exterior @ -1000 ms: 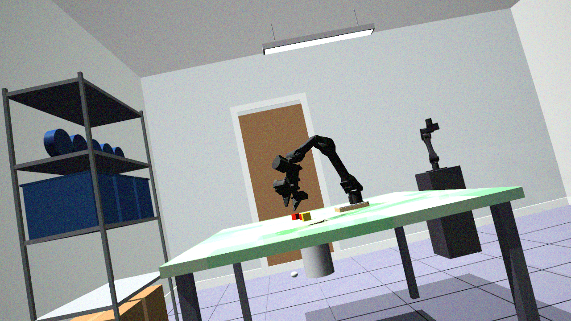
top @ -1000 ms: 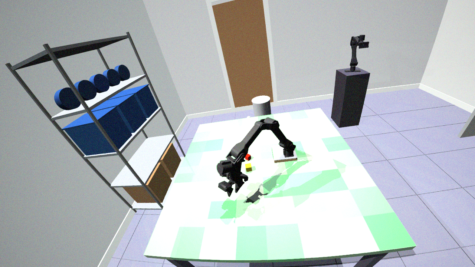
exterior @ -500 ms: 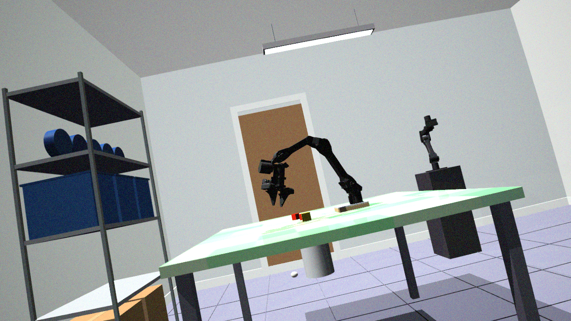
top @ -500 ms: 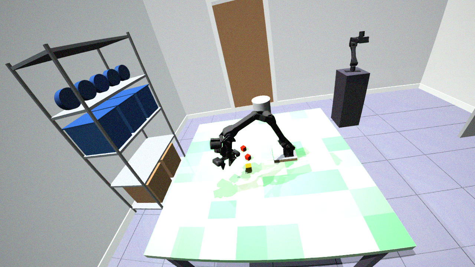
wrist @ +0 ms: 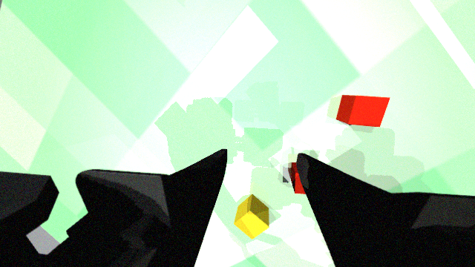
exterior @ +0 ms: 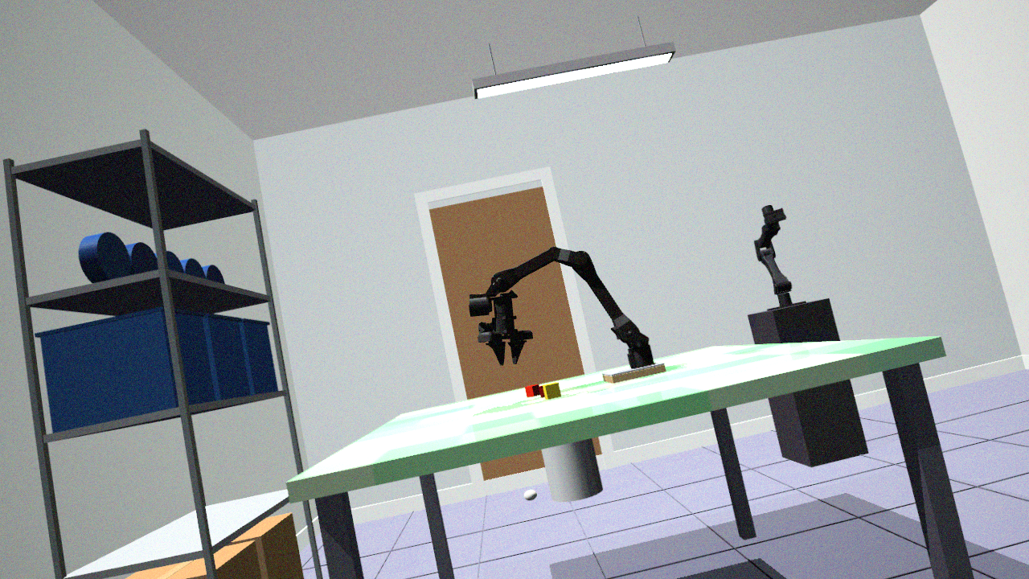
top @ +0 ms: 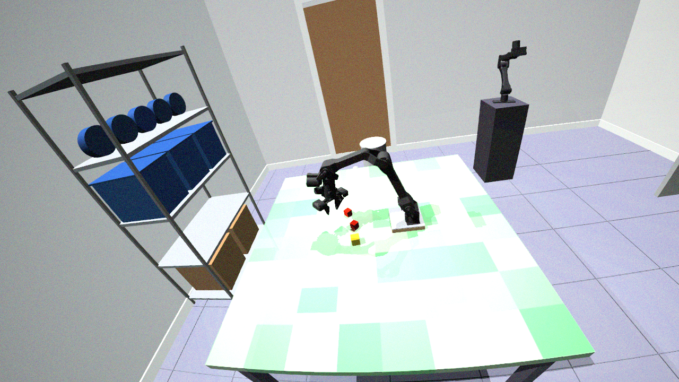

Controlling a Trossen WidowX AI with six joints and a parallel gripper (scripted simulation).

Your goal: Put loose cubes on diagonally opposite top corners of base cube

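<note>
The yellow base cube is 120 mm to the left of my gripper tip, 100 mm below it and 100 mm behind it.
</note>
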